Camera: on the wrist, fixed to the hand. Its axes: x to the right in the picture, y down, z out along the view.
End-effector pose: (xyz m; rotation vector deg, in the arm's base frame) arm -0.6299 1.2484 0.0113 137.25 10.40 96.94
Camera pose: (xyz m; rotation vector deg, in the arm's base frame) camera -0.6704 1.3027 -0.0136 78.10 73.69 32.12
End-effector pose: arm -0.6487 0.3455 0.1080 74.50 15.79 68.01
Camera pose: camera -0.6556 0.3572 0.0372 37.14 42.96 -16.36
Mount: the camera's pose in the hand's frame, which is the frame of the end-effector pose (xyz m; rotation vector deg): -0.0247 -0.0579 -0.0352 -12.36 -15.00 -89.85
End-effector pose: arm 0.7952 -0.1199 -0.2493 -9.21 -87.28 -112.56
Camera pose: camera 0.7927 -0.1345 -0.3199 -36.06 60.22 116.16
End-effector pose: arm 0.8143 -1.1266 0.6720 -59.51 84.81 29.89
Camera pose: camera 0.8408 -1.1767 0.7166 -104.65 5.01 -19.19
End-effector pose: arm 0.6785 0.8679 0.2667 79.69 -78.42 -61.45
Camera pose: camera 0.7259 0.8933 0.2187 -122.50 -0.07 130.76
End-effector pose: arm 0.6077 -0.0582 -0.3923 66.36 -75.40 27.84
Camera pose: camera 0.6667 -0.0437 -0.4311 96.81 -18.42 -53.97
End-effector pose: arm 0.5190 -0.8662 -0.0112 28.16 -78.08 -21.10
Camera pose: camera 0.5511 -0.8979 -0.0675 74.56 -51.21 -107.00
